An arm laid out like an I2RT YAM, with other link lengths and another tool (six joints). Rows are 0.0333 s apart.
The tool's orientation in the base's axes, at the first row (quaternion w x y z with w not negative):
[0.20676 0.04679 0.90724 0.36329]
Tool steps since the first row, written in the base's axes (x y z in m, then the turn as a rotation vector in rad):
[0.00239 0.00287 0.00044 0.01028 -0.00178 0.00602]
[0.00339 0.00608 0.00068 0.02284 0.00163 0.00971]
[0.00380 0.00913 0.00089 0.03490 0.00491 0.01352]
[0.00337 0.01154 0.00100 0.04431 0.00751 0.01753]
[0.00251 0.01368 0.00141 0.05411 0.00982 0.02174]
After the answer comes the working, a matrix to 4 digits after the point.
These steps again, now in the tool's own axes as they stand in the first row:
[-0.00165 0.00224 0.00253 -0.01183 0.00211 -0.00085]
[-0.00189 0.00469 0.00483 -0.02372 0.00629 0.00407]
[-0.00162 0.00704 0.00682 -0.03522 0.01049 0.00863]
[-0.00069 0.00890 0.00811 -0.04454 0.01449 0.01153]
[0.00045 0.01080 0.00886 -0.05435 0.01840 0.01428]

The tool's axes in the first row as the columns of a matrix, in the base's axes (rounded; the answer above uses it unrounded):
[-0.9101 -0.0653 0.4092]
[0.2351 0.7317 0.6398]
[-0.3412 0.6785 -0.6505]

